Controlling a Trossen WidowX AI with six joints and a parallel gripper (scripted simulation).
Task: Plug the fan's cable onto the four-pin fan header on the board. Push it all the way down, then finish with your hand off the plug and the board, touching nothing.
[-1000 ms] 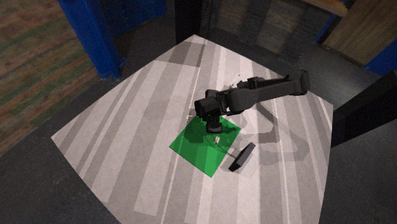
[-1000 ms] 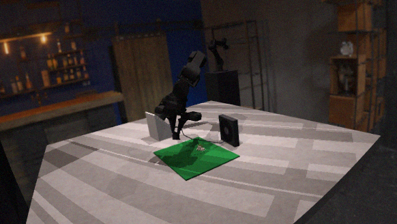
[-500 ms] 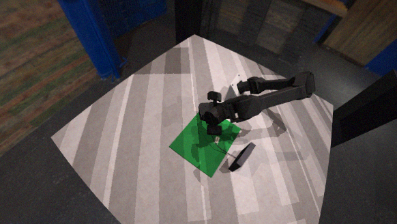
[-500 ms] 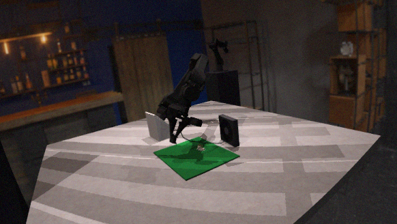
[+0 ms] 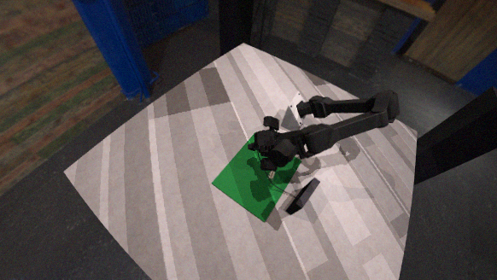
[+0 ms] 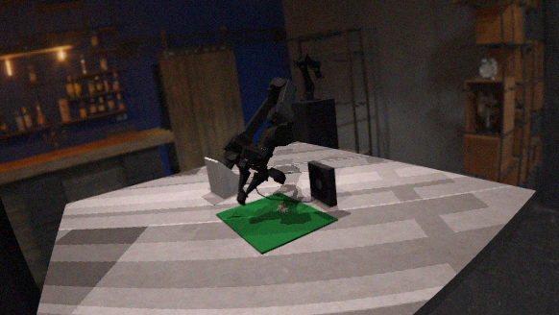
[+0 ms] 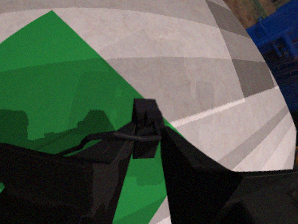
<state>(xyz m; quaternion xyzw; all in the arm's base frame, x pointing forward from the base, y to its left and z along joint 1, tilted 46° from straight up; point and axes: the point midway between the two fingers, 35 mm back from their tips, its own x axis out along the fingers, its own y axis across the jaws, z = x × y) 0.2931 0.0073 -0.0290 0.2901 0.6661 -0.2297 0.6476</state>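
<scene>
Right now my gripper tip is 40 mm short of the green board, 70 mm to the right of it and 100 mm above it. Also, from my gripper tip: white four-pin header 20 mm ahead, 110 mm to the left, 90 mm below; black fan 30 mm ahead, 240 mm to the left, 30 mm below; black plug 10 mm below.
</scene>
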